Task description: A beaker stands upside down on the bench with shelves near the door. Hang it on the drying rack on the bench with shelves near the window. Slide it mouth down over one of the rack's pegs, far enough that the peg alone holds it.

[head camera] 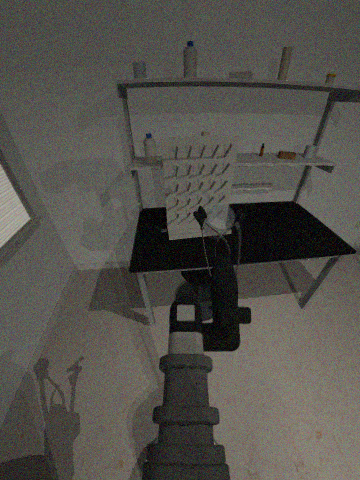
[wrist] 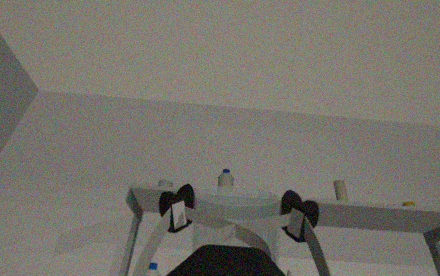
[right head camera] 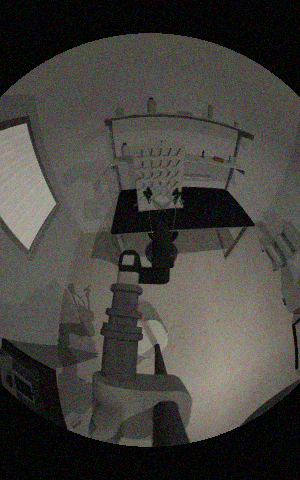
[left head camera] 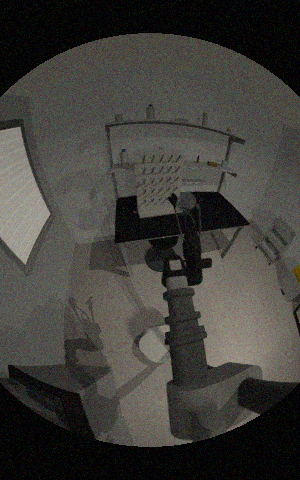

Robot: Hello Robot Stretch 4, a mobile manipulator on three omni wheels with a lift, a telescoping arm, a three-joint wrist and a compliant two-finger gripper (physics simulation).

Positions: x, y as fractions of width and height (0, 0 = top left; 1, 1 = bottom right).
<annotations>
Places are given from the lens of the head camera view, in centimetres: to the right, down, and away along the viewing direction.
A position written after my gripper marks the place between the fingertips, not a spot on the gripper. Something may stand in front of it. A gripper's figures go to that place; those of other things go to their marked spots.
my gripper (head camera: 0.61, 0.43): 11, -9, 48
clear beaker (head camera: 0.61, 0.45): 10, -6, 45
</annotations>
